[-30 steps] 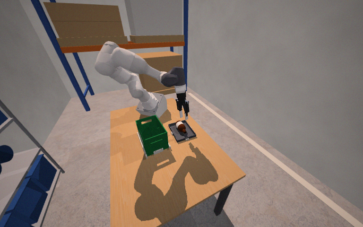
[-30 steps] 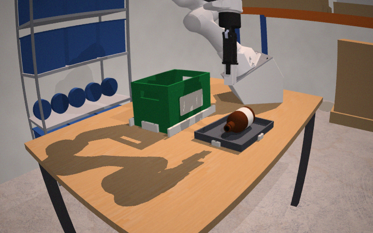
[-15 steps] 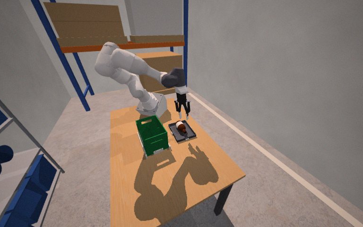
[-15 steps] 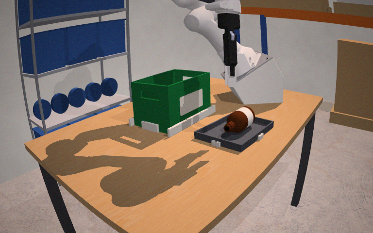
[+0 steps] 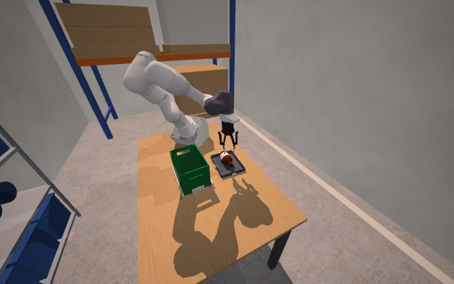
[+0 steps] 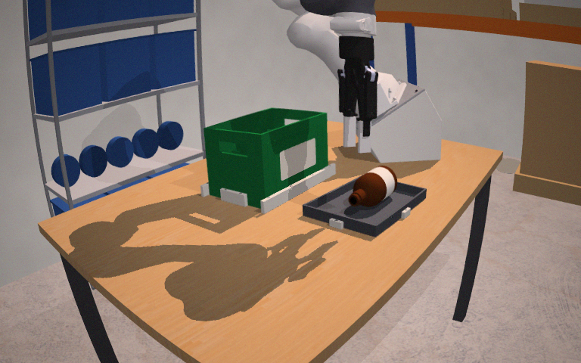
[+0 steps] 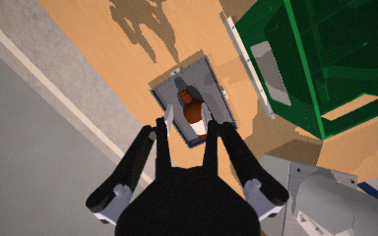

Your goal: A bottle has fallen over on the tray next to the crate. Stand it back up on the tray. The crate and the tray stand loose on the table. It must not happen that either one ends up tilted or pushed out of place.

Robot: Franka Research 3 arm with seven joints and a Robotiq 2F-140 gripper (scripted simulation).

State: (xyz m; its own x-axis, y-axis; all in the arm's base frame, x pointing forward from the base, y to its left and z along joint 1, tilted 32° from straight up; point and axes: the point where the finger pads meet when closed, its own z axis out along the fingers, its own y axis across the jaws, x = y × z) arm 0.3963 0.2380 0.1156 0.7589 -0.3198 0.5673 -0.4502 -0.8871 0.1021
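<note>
Right now my hand is 50 mm past the brown bottle, 10 mm to the right of it and 140 mm above it. Also, from my hand: dark tray: 50 mm behind, 10 mm to the left, 160 mm below; green crate: 40 mm behind, 280 mm to the right, 90 mm below.
</note>
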